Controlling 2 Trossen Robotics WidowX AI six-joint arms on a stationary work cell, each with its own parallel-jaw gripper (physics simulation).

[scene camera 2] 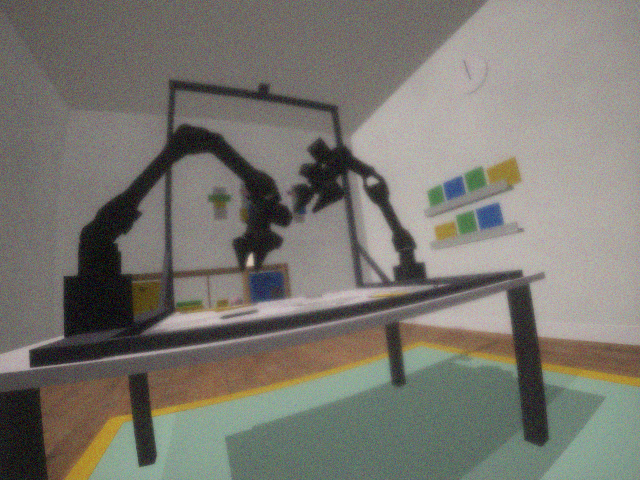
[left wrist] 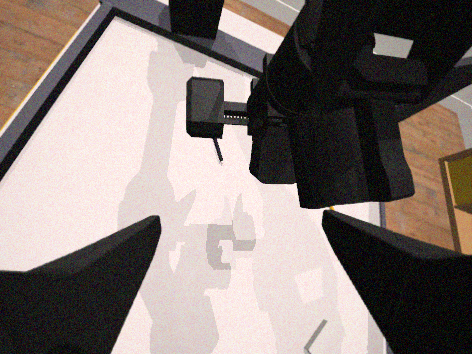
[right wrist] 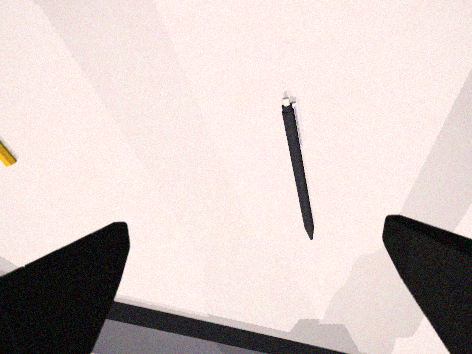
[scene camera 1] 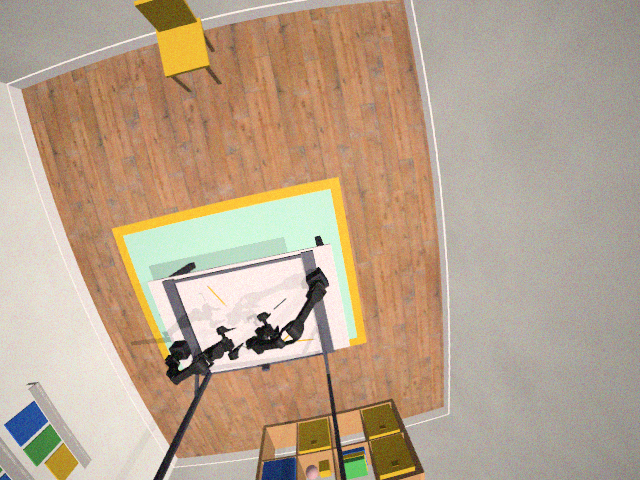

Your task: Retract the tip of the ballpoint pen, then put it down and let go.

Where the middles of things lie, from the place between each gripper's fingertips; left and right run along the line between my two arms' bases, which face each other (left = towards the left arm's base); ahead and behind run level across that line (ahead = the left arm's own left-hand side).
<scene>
My left gripper is now 49 cm to the left of the dark arm base post (scene camera 2: 92,303) and 21 cm above it.
Right now my right hand is 70 mm short of the dark arm base post, 340 mm to the left of it and 50 mm above it.
</scene>
